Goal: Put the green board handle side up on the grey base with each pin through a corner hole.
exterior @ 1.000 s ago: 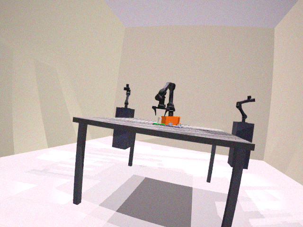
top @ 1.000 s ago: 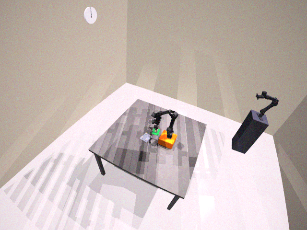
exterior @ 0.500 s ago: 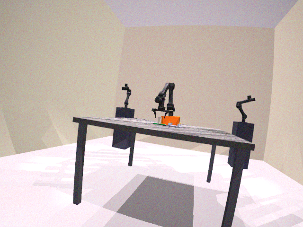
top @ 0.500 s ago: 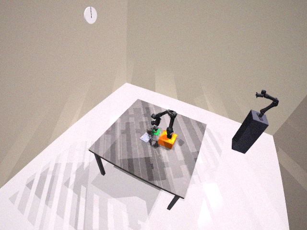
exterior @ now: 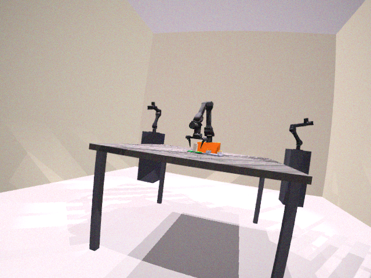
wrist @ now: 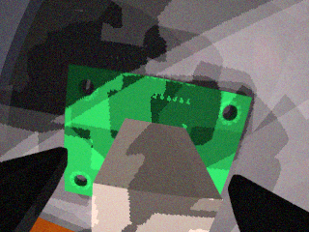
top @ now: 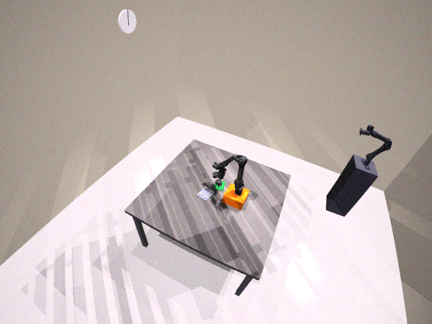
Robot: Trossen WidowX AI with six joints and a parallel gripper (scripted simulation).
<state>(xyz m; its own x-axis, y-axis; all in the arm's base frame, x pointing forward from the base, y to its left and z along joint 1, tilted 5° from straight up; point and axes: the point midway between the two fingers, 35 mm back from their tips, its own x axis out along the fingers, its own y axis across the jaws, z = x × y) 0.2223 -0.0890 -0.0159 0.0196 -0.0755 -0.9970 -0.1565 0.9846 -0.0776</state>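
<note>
My gripper tip is 10 mm above the green board. From my gripper tip the other things lie so: grey base (170 mm to the left, 70 mm ahead, 30 mm below).
</note>
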